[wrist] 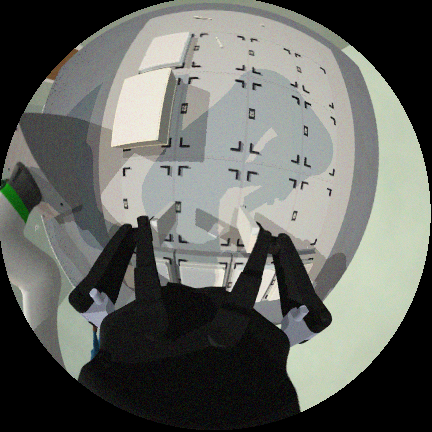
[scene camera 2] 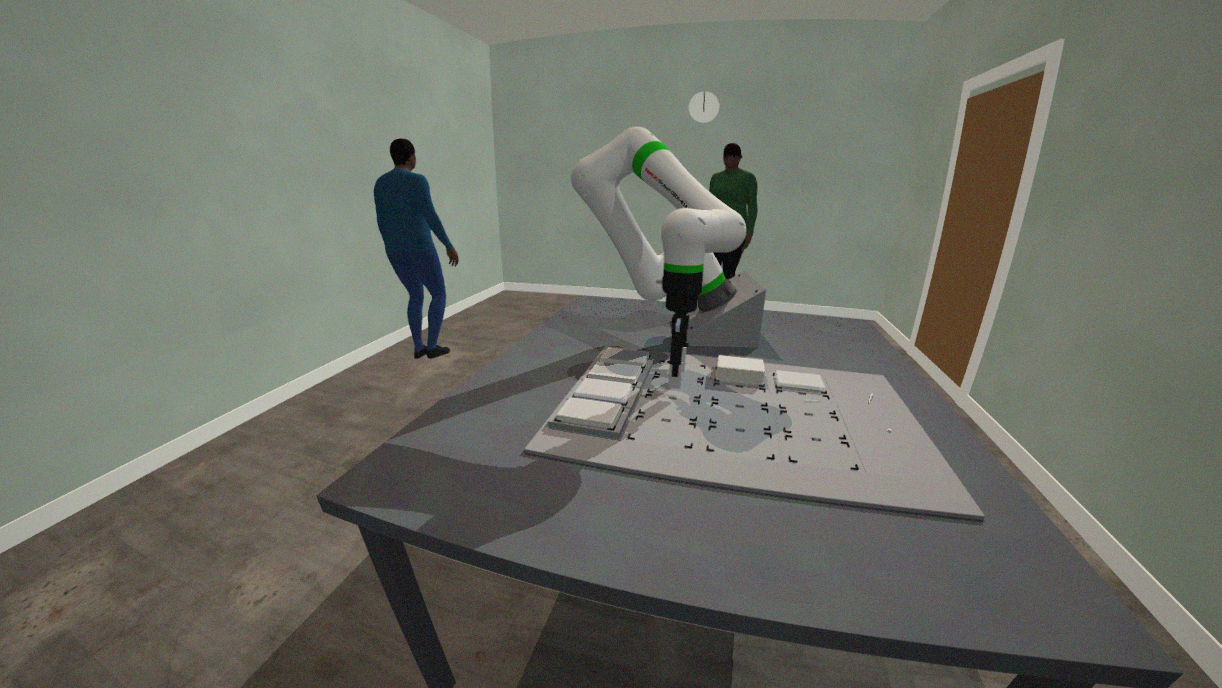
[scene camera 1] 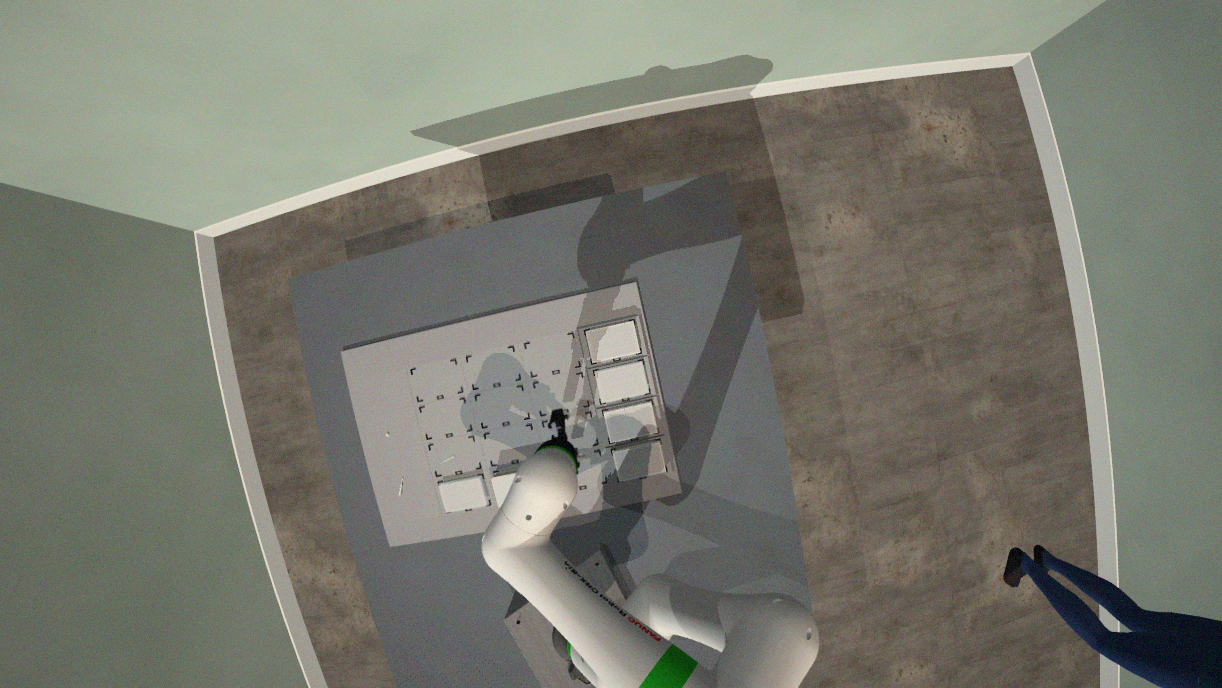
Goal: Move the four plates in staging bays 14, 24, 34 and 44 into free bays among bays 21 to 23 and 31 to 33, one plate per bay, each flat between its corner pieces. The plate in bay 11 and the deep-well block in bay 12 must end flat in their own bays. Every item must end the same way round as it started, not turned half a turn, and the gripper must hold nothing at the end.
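Places are measured from the arm's base along level axes (x ahead, y left, z up), in centimetres.
Pixels of known places: gripper, fingertip midpoint: [wrist: 206, 213] [scene camera 2: 676, 379] [scene camera 1: 568, 434]; arm's base at its link origin: [scene camera 2: 717, 299].
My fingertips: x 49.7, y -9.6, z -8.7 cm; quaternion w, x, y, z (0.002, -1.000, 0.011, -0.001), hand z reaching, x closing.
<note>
Ahead of a thing's pixels: the offset from my fingertips to its top centre.
Four white plates sit side by side in the staging bays: bay 44's plate @(dz +0.4, dx +20.6, dy -17.1 cm) [scene camera 1: 613, 340] [scene camera 2: 590, 412], bay 34's @(dz +0.4, dx +9.9, dy -16.8 cm) [scene camera 1: 622, 381] [scene camera 2: 603, 390], bay 24's @(dz +0.4, dx -0.8, dy -16.5 cm) [scene camera 1: 630, 422] [scene camera 2: 617, 372] and bay 14's @(dz +0.4, dx -11.5, dy -16.2 cm) [scene camera 1: 639, 459]. In the wrist view, gripper parts cover some of them. The bay 11 plate @(dz -1.0, dx -10.0, dy +33.0 cm) [scene camera 1: 462, 493] [scene camera 2: 800, 381] [wrist: 166, 51] lies flat in its corner pieces. The taller deep-well block @(dz +1.7, dx -10.5, dy +16.6 cm) [scene camera 1: 503, 488] [scene camera 2: 740, 370] [wrist: 140, 110] sits beside it in bay 12, partly hidden by the arm in scene camera 1. My gripper [scene camera 1: 557, 416] [scene camera 2: 678, 372] [wrist: 206, 213] is open and empty, above the bay column beside the staging row.
The light board [scene camera 1: 367, 418] [scene camera 2: 923, 478] carries black corner pieces and small bay markers. Raised dividers separate the staging bays. Thin white strips @(dz -1.7, dx -4.2, dy +50.6 cm) [scene camera 1: 401, 486] [scene camera 2: 870, 398] [wrist: 202, 18] lie at the board's far side from staging. A person in blue [scene camera 2: 406, 222] and one in green [scene camera 2: 733, 192] stand beyond the table.
</note>
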